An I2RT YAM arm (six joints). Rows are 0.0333 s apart.
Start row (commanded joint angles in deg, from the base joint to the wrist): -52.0, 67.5, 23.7, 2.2, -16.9, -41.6
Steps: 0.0, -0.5, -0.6, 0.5, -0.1, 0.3; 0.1, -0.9, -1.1, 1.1, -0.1, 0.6; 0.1, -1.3, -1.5, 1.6, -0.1, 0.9; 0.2, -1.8, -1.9, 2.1, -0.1, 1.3; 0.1, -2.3, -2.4, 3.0, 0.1, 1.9; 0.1, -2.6, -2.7, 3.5, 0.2, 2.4; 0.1, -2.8, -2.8, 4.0, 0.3, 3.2; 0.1, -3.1, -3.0, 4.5, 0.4, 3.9; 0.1, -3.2, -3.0, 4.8, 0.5, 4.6; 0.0, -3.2, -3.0, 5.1, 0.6, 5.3
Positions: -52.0, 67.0, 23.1, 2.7, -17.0, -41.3; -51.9, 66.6, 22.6, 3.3, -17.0, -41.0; -51.9, 66.2, 22.2, 3.8, -17.0, -40.7; -51.8, 65.7, 21.8, 4.3, -17.0, -40.3; -51.9, 65.2, 21.3, 5.2, -16.8, -39.7; -51.9, 64.9, 21.0, 5.7, -16.7, -39.2; -51.9, 64.7, 20.9, 6.2, -16.6, -38.4; -51.9, 64.4, 20.7, 6.7, -16.5, -37.7; -51.9, 64.3, 20.7, 7.0, -16.4, -37.0; -52.0, 64.3, 20.7, 7.3, -16.3, -36.3
